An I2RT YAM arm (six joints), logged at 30 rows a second.
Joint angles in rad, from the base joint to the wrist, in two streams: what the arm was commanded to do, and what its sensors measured. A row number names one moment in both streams.
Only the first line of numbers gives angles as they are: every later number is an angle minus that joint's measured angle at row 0.
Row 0, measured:
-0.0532 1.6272 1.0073 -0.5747 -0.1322 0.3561
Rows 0 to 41, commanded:
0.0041 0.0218 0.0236 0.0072 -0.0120 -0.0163
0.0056 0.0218 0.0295 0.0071 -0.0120 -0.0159
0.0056 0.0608 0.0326 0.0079 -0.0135 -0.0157
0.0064 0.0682 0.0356 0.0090 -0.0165 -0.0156
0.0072 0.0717 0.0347 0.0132 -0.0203 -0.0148
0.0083 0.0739 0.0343 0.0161 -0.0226 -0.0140
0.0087 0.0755 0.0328 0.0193 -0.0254 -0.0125
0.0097 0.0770 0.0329 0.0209 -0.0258 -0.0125
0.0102 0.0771 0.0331 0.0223 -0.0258 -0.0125
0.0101 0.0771 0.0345 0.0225 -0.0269 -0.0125
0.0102 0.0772 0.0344 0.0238 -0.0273 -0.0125
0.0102 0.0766 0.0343 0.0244 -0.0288 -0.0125
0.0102 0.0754 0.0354 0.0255 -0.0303 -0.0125
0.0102 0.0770 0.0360 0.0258 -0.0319 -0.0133
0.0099 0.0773 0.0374 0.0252 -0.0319 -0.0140
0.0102 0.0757 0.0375 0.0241 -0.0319 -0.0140
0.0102 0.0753 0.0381 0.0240 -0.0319 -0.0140
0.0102 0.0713 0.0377 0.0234 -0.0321 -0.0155
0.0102 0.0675 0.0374 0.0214 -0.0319 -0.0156
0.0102 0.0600 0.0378 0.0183 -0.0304 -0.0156
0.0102 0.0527 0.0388 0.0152 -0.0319 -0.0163
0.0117 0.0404 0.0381 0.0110 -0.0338 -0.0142
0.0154 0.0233 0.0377 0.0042 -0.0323 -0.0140
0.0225 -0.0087 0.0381 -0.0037 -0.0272 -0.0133
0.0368 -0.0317 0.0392 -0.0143 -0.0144 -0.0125
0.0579 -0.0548 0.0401 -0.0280 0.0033 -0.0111
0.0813 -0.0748 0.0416 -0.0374 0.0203 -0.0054
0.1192 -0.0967 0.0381 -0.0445 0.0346 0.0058
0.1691 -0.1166 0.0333 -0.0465 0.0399 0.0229
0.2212 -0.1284 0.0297 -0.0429 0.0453 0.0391
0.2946 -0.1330 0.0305 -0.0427 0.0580 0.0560
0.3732 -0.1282 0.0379 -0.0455 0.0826 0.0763
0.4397 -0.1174 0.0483 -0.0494 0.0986 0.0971
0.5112 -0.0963 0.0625 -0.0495 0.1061 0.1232
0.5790 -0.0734 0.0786 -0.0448 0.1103 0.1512
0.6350 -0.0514 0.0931 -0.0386 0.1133 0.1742
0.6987 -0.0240 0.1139 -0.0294 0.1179 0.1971
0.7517 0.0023 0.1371 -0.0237 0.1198 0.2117
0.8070 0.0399 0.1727 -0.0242 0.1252 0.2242
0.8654 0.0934 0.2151 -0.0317 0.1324 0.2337
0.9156 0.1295 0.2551 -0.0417 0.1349 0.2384
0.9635 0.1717 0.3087 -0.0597 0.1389 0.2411
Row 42, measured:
0.8839 0.1125 0.2373 -0.0282 0.1034 0.1862
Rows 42 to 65, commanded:
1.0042 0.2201 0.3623 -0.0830 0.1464 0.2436
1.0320 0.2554 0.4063 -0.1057 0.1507 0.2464
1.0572 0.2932 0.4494 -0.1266 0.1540 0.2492
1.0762 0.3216 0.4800 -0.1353 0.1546 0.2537
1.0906 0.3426 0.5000 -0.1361 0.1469 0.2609
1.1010 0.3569 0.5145 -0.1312 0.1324 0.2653
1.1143 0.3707 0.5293 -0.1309 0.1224 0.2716
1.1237 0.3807 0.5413 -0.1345 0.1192 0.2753
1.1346 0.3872 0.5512 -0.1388 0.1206 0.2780
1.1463 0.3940 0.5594 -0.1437 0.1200 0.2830
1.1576 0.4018 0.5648 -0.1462 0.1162 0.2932
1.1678 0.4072 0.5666 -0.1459 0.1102 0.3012
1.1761 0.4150 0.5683 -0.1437 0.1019 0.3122
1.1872 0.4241 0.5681 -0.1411 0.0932 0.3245
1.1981 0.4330 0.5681 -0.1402 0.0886 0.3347
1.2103 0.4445 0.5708 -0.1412 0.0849 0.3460
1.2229 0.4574 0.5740 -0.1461 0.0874 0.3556
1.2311 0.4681 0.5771 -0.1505 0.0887 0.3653
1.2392 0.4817 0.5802 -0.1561 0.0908 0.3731
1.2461 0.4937 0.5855 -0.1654 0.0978 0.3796
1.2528 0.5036 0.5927 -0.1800 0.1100 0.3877
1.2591 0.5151 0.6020 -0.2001 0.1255 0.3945
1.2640 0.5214 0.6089 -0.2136 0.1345 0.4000
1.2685 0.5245 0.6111 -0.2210 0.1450 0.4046
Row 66, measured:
1.2608 0.5165 0.5989 -0.1617 0.1038 0.3685
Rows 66 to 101, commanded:
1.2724 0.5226 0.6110 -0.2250 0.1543 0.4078
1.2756 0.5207 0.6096 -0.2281 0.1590 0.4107
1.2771 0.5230 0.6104 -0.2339 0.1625 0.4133
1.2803 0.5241 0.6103 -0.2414 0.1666 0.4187
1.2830 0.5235 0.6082 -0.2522 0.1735 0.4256
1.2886 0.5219 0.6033 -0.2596 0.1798 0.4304
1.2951 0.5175 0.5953 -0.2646 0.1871 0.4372
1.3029 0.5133 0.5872 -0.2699 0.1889 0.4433
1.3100 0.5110 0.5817 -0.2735 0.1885 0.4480
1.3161 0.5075 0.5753 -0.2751 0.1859 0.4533
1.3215 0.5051 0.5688 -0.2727 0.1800 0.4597
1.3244 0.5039 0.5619 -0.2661 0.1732 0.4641
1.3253 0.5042 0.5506 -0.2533 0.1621 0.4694
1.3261 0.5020 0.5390 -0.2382 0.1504 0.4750
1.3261 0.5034 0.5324 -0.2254 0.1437 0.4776
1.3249 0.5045 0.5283 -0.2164 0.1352 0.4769
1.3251 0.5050 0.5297 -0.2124 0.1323 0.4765
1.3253 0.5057 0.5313 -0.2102 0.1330 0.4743
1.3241 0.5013 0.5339 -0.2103 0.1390 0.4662
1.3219 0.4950 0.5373 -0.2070 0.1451 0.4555
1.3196 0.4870 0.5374 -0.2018 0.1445 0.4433
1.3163 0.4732 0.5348 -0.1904 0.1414 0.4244
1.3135 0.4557 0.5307 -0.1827 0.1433 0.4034
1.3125 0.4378 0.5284 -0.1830 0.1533 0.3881
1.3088 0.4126 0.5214 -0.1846 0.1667 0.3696
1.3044 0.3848 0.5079 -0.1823 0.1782 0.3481
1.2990 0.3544 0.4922 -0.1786 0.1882 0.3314
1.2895 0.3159 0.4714 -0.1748 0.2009 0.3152
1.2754 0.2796 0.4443 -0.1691 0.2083 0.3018
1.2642 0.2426 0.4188 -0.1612 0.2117 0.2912
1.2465 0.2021 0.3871 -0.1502 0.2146 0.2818
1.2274 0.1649 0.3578 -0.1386 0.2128 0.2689
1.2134 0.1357 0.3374 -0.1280 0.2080 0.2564
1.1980 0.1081 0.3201 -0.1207 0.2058 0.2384
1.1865 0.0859 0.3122 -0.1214 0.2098 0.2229
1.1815 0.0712 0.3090 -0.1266 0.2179 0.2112
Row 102, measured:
1.1906 0.1034 0.3223 -0.1453 0.1980 0.2758
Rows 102 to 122, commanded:
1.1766 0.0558 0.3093 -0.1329 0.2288 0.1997
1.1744 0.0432 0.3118 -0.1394 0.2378 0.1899
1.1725 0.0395 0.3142 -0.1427 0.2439 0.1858
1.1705 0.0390 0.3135 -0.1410 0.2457 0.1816
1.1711 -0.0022 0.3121 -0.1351 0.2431 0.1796
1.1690 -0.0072 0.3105 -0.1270 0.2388 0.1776
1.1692 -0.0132 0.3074 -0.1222 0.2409 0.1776
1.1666 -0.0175 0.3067 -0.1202 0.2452 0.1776
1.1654 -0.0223 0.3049 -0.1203 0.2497 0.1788
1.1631 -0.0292 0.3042 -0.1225 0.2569 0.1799
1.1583 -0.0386 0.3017 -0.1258 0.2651 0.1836
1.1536 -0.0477 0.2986 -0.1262 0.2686 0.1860
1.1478 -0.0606 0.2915 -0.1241 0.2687 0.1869
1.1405 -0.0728 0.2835 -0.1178 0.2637 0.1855
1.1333 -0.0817 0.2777 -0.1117 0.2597 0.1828
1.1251 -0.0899 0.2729 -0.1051 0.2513 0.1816
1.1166 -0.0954 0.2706 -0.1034 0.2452 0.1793
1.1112 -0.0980 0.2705 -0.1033 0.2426 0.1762
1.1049 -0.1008 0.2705 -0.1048 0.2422 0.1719
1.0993 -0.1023 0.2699 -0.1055 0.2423 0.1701
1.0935 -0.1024 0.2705 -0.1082 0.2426 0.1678
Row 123, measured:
1.1017 -0.0969 0.2697 -0.1152 0.2388 0.1869
